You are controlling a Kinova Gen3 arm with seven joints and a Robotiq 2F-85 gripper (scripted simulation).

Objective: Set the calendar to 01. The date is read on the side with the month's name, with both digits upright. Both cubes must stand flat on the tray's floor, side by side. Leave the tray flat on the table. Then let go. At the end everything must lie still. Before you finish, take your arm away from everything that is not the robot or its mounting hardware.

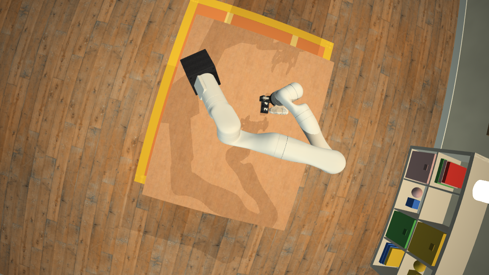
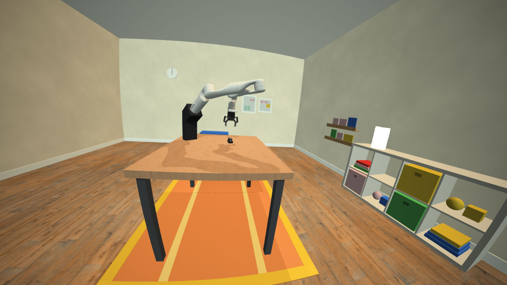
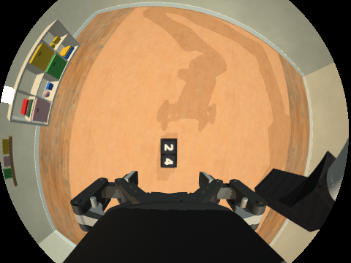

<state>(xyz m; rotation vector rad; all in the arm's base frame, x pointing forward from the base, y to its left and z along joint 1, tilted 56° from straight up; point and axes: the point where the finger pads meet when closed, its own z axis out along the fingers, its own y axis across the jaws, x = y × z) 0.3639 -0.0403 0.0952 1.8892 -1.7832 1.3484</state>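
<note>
Right now the black digit cube is 140 mm below my hand, 30 mm to the right of it and 10 mm behind it. The rest, counted from my hand: black calendar tray: 160 mm below, 10 mm to the right, 10 mm behind.
</note>
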